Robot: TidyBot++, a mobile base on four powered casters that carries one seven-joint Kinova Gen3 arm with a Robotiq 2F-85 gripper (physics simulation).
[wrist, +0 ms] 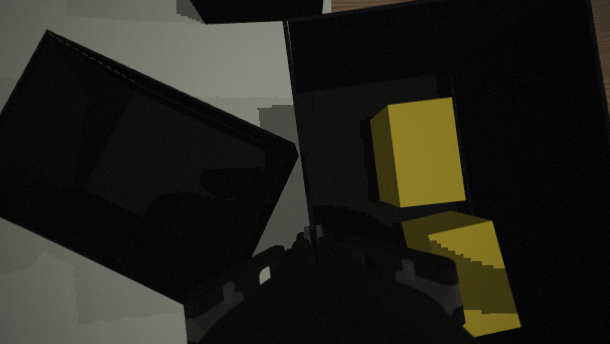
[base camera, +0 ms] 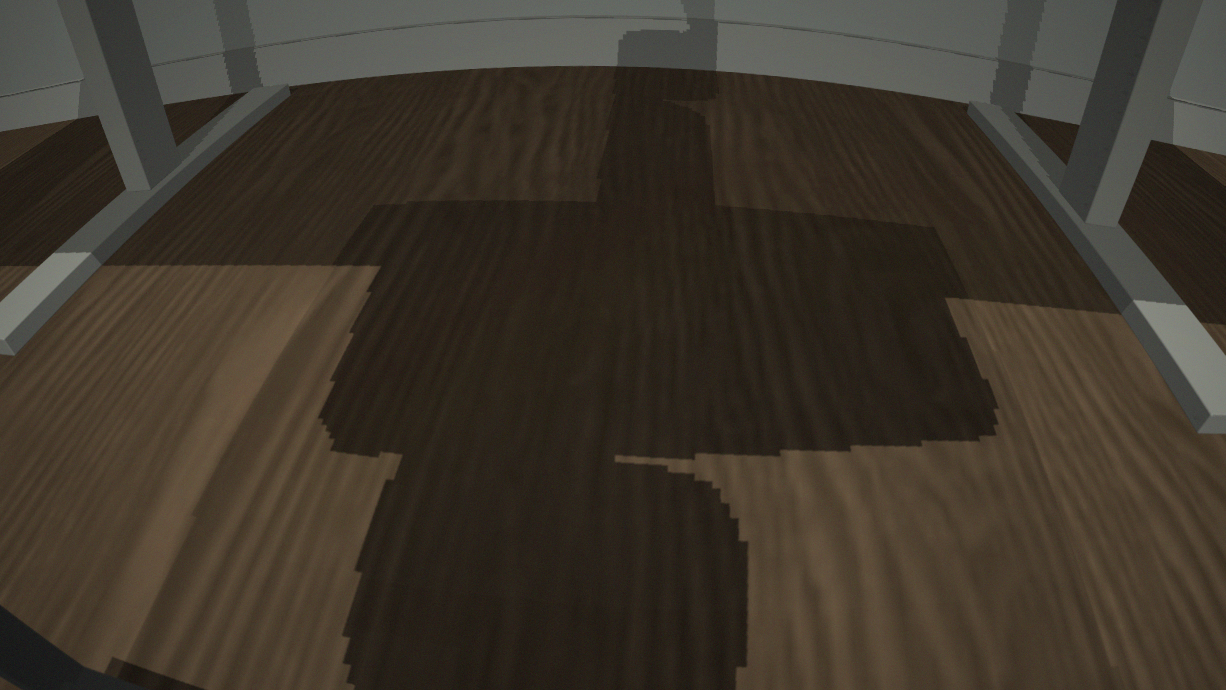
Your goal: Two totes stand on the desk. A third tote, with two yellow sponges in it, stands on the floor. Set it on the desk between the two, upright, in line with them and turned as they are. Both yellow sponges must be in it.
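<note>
My gripper (wrist: 313, 235) is shut on the near-left wall of a black tote (wrist: 530, 125), which fills the right of the wrist view. Two yellow sponges are in this tote: one (wrist: 425, 152) shows whole, the other (wrist: 484, 282) is partly hidden by the gripper. A second black tote (wrist: 165, 130) is on the pale desk (wrist: 210, 60) at the left, turned at a clear angle to the held one. Its corner comes up to the held tote's wall; whether they touch I cannot tell. Part of another black tote (wrist: 260, 9) shows at the top edge. The held tote's height over the desk is unclear.
In the base camera view, a desk leg stands on a long foot (base camera: 64, 270) at the left and another on a foot (base camera: 1171, 334) at the right. A pale wall (base camera: 480, 41) is behind. A broad dark shadow lies on the wooden floor (base camera: 900, 548) between the feet.
</note>
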